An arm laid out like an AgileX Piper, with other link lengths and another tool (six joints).
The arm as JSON. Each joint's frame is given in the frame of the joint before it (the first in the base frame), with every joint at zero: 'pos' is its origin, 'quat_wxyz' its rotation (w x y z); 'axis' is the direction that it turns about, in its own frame. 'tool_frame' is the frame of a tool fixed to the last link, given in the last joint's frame.
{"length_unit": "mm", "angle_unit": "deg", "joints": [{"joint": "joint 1", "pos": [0.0, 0.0, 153.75], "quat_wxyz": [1.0, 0.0, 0.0, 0.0], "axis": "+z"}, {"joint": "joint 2", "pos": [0.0, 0.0, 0.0], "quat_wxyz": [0.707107, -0.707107, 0.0, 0.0], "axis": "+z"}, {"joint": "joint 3", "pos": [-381.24, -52.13, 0.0], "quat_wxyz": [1.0, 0.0, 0.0, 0.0], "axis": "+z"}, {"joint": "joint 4", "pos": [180.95, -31.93, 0.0], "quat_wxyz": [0.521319, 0.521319, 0.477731, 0.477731], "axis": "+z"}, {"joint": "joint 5", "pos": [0.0, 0.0, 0.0], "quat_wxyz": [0.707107, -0.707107, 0.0, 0.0], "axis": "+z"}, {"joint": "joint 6", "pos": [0.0, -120.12, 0.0], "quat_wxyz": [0.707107, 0.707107, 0.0, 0.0], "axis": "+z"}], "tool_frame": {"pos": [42.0, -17.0, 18.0], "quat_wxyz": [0.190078, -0.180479, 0.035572, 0.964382]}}
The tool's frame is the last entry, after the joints.
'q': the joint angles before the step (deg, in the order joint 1, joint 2, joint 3, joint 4, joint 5, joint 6). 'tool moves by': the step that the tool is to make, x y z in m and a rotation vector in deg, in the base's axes. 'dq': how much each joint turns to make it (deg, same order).
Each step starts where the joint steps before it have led.
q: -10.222 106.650 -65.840 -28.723 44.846 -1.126
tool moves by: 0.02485 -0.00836 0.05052 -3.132 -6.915 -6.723
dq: 0.000 -0.095 -16.139 0.051 11.040 2.241
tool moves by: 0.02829 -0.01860 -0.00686 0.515 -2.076 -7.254
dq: -2.341 5.804 -9.712 0.511 3.832 3.469
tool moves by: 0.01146 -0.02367 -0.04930 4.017 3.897 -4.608
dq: -3.939 6.891 -0.329 2.651 -1.729 0.617
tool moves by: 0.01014 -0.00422 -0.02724 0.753 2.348 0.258
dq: -0.165 3.834 -0.001 -0.271 -1.409 0.267
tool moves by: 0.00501 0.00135 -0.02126 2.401 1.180 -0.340
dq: -0.225 2.466 0.356 1.999 -1.243 -0.372
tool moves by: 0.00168 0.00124 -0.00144 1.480 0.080 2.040
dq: -0.093 0.000 -0.001 1.962 -0.516 -3.096
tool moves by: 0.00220 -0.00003 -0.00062 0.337 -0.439 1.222
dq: 0.000 0.000 0.000 0.576 -0.772 -1.327
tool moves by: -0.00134 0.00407 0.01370 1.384 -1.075 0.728
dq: 0.000 -1.637 -1.149 2.566 1.553 -2.515
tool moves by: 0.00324 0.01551 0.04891 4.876 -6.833 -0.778
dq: -0.001 -4.390 -7.661 8.494 6.319 -3.778
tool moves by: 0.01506 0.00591 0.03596 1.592 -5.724 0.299
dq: 0.315 -0.339 -11.149 3.792 6.336 -1.512
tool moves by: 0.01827 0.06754 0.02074 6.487 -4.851 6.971
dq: 7.000 -1.371 -4.370 7.440 2.487 -0.063
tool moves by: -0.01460 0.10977 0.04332 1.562 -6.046 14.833
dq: 14.643 -6.132 0.003 1.815 0.168 -0.001
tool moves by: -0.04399 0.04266 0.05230 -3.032 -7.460 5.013
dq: 9.504 -7.755 -0.003 -6.296 0.927 3.568
